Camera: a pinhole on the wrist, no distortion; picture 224 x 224 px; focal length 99.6 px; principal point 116.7 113.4 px. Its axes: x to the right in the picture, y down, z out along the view. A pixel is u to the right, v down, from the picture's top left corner.
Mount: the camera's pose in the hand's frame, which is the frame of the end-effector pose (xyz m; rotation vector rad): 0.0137 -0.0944 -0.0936 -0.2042 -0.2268 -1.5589
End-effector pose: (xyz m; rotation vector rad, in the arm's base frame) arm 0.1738 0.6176 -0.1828 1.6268 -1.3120 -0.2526
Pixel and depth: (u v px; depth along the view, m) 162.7 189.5 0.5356
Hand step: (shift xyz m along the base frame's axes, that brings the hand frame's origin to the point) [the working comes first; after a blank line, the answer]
In the camera's frame: 0.2474 0.4092 0.5356

-0.0559 -0.6320 -0.2214
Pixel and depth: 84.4 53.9 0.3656
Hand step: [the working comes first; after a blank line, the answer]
In the camera's frame: -0.1186 -0.2184 0.3656

-0.3068 0.0601 -0.1000
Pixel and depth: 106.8 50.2 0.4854
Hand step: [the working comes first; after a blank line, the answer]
In the camera's frame: -0.0482 -0.3080 0.4854

-0.4105 0.0598 -0.2287
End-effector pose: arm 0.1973 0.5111 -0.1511 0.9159 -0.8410 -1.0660
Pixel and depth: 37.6 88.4 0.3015
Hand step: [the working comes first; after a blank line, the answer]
In the camera's frame: -0.2394 -0.0757 0.3015

-0.0606 0.0835 0.2411
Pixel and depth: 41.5 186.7 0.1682
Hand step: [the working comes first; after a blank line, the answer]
In the camera's frame: -0.1270 0.1238 0.1682

0.0293 -0.1205 0.0980
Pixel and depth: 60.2 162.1 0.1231
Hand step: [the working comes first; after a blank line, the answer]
In the camera's frame: -0.0698 0.0602 0.1231

0.0153 -0.0690 0.0174
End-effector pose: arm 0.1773 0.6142 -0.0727 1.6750 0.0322 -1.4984
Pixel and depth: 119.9 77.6 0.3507
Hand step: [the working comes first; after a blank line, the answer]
In the camera's frame: 0.0113 -0.1261 0.3507

-0.2336 -0.0807 0.1138
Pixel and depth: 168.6 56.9 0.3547
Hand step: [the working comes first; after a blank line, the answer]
In the camera's frame: 0.1848 -0.2012 0.3547

-0.3834 0.0315 0.0864
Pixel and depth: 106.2 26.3 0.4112
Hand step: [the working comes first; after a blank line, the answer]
In the camera's frame: -0.0433 -0.3596 0.4112

-0.2938 -0.0296 0.3483
